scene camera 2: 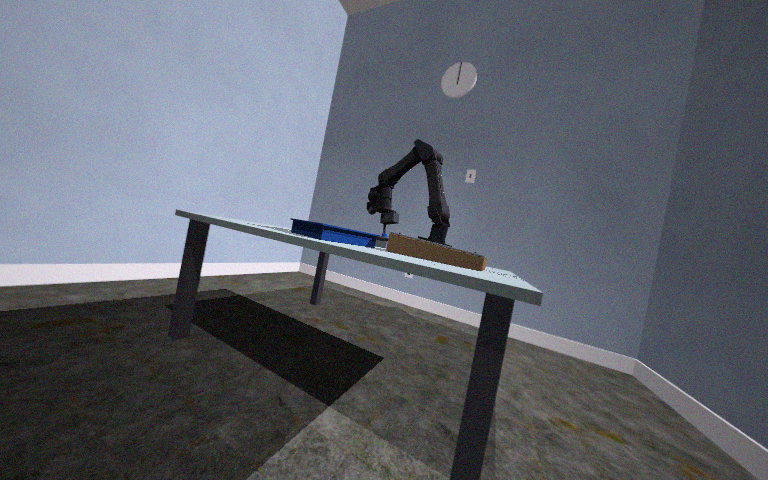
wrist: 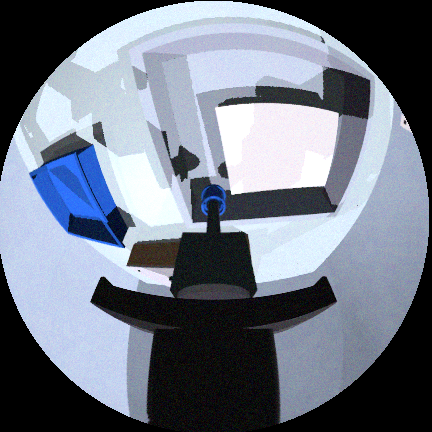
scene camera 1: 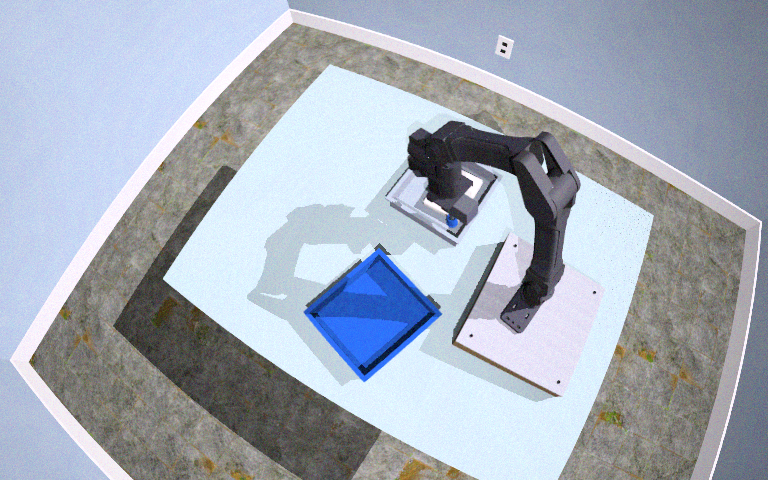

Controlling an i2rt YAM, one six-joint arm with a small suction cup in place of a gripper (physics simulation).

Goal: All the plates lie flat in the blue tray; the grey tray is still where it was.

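Seen in the pictures: hand, its tool point: [scene camera 2: 384,239] [wrist: 213,194] [scene camera 1: 452,223]; arm's base, origin of its link: [scene camera 2: 435,243] [scene camera 1: 531,294].
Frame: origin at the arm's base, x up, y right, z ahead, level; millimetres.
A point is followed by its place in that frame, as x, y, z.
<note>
The grey tray [scene camera 1: 421,224] {-50, -11, 342} [wrist: 143,105] {-9, -20, 388} stands on the table, partly hidden by the wrist in scene camera 1. A white square plate [scene camera 1: 477,181] {-34, 187, 298} [wrist: 280,147] {-35, 110, 334} lies flat in it. My suction cup [scene camera 1: 451,221] [scene camera 2: 384,235] [wrist: 213,200] {-21, 32, 276} is low over the tray's corner nearest the blue tray and the arm's base. In the wrist view it sits left of the plate's lower left corner, off the plate's visible face. I see no plate on the cup; whether it touches anything is hard to tell. The blue tray [scene camera 1: 335,347] {-9, -398, 288} [scene camera 2: 334,233] {-33, -365, 183} [wrist: 100,204] {-25, -165, 268} shows no plate inside.
The arm's base stands on a thick pale board [scene camera 1: 572,333] {-11, -9, -150} [scene camera 2: 436,252] {-31, -178, -86} [wrist: 155,254] {-25, -115, 101} beside both trays. The board's raised edge faces the blue tray. The pale table [scene camera 1: 271,147] {-59, -93, 865} [scene camera 2: 254,227] {-60, -531, 352} carries them all, and the arm's shadow falls across it and the blue tray.
</note>
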